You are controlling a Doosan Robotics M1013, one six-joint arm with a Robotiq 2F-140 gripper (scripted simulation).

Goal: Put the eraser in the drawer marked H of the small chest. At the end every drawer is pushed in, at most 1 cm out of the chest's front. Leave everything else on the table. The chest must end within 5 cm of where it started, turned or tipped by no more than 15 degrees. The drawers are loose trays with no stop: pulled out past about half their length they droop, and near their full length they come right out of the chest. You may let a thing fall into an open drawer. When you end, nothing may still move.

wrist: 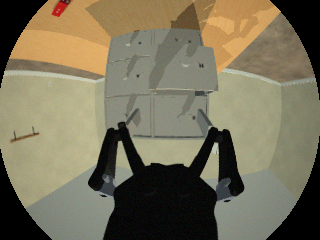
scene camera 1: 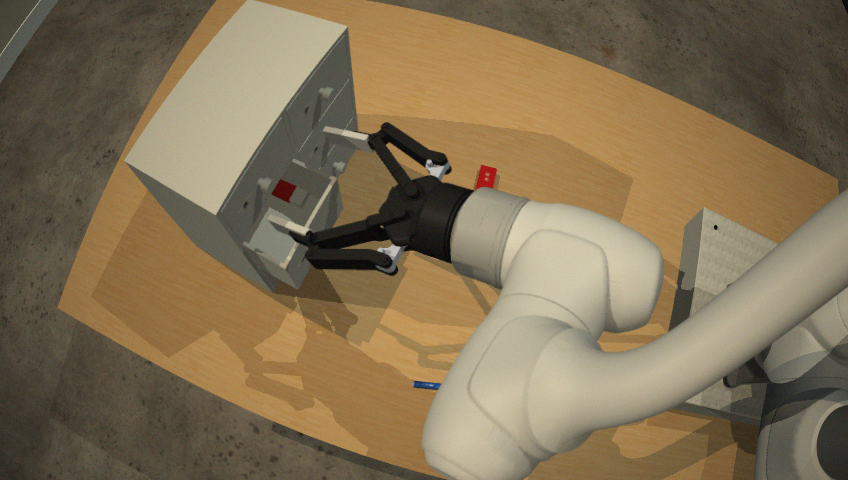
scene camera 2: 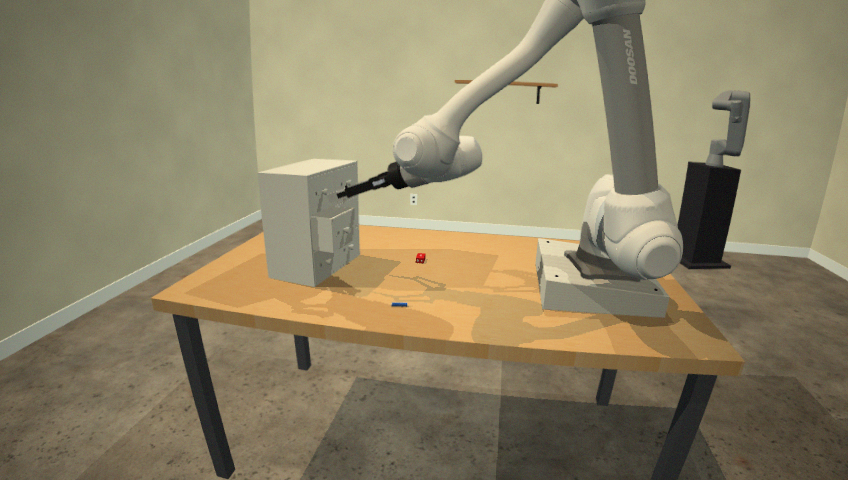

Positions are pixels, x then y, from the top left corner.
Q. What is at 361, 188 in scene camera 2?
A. My gripper.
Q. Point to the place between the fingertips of my gripper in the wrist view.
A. At 168, 114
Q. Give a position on a grey chest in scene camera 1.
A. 192, 153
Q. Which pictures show my gripper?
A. The wrist view, scene camera 1 and scene camera 2: all of them.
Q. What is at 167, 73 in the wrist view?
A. A drawer.
